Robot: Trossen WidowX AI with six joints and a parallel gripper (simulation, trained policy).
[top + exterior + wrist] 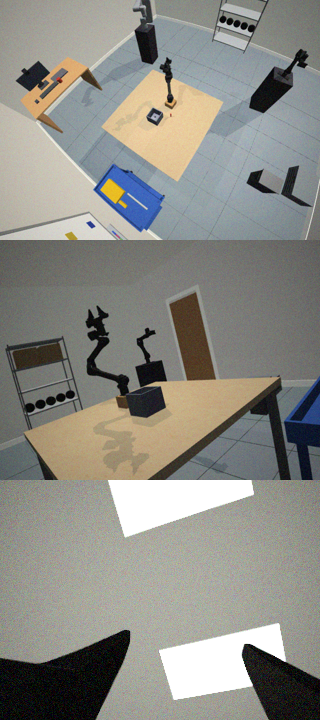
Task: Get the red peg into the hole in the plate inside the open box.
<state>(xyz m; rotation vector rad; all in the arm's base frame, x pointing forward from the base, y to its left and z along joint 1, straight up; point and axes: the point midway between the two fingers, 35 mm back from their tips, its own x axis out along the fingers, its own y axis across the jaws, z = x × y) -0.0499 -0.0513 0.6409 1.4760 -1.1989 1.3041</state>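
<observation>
My gripper tip is now 72 cm above the red peg, 23 cm short of it and 14 cm to the right of it. Round my gripper tip: grey plate: 72 cm below, 35 cm ahead, 4 cm to the right.
</observation>
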